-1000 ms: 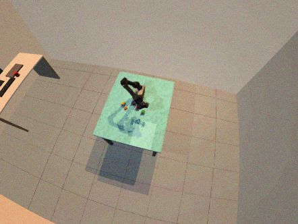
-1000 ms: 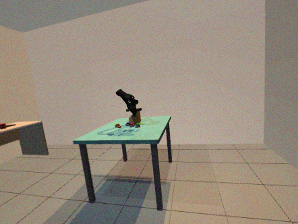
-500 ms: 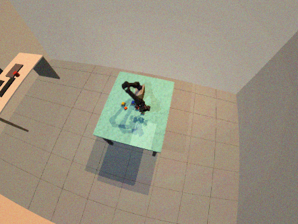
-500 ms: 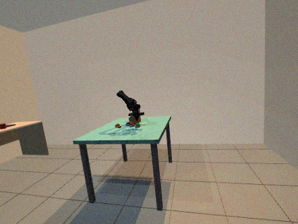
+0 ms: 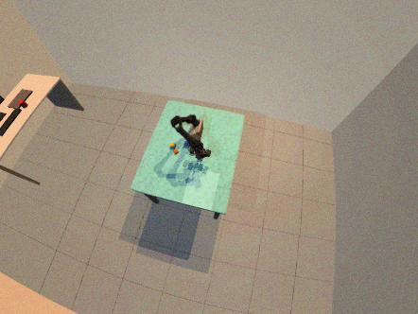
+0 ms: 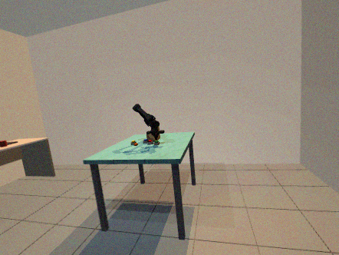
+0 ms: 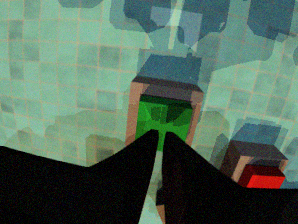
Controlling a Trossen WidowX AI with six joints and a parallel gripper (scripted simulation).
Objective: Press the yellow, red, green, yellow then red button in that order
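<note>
Right now the green button is 20 mm below my gripper tip. Round my gripper tip: yellow button (290 mm to the right, 80 mm behind, 20 mm below); red button (80 mm to the right, 50 mm behind, 20 mm below); orange block (250 mm to the right, 40 mm below, 30 mm behind).
</note>
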